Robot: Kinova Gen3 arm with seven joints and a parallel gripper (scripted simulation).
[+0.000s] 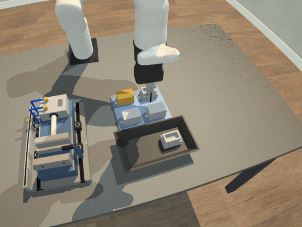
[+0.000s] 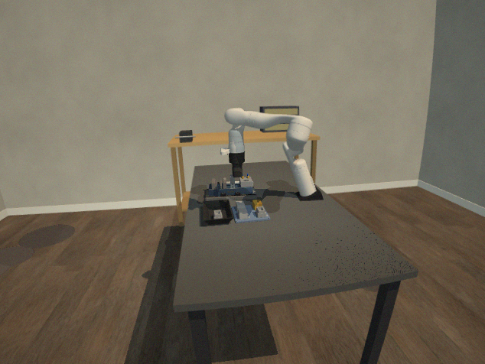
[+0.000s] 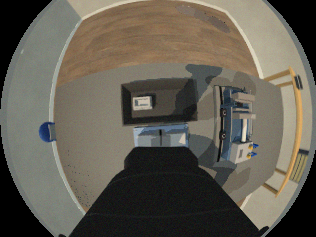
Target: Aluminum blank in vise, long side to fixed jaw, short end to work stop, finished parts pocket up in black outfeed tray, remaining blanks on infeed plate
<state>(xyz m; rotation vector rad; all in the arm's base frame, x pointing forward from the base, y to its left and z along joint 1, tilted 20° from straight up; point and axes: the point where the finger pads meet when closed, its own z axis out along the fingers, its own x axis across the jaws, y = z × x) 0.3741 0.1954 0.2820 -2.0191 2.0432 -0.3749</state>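
The plain gray blank is 4 cm behind my hand, 5 cm to the right of it and 14 cm below it. From my hand the other things lie so: yellow brass blank: 13 cm behind, 5 cm to the right, 14 cm below; vise: 30 cm to the right, 12 cm below.
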